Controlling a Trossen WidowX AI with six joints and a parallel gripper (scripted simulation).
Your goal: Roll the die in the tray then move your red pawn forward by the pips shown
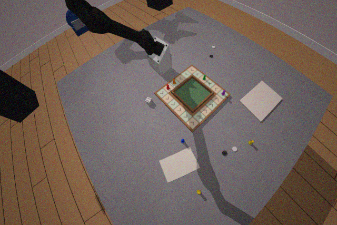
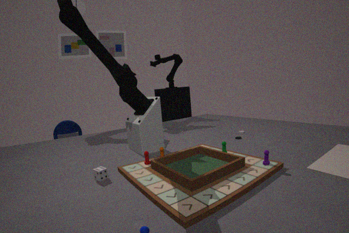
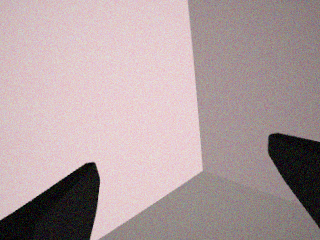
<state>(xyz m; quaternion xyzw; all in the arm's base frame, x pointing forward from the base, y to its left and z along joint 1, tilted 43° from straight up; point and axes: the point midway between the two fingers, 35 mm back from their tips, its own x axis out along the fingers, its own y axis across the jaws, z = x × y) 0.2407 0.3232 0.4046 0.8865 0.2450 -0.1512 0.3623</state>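
My gripper tip is 11 cm past the white die, 19 cm to the left of it and 66 cm above it. Round my gripper tip: orange pawn (9 cm behind, 2 cm to the right, 64 cm below); then red pawn (9 cm behind, 7 cm to the right, 64 cm below); then green pawn (1 cm ahead, 11 cm to the left, 64 cm below).
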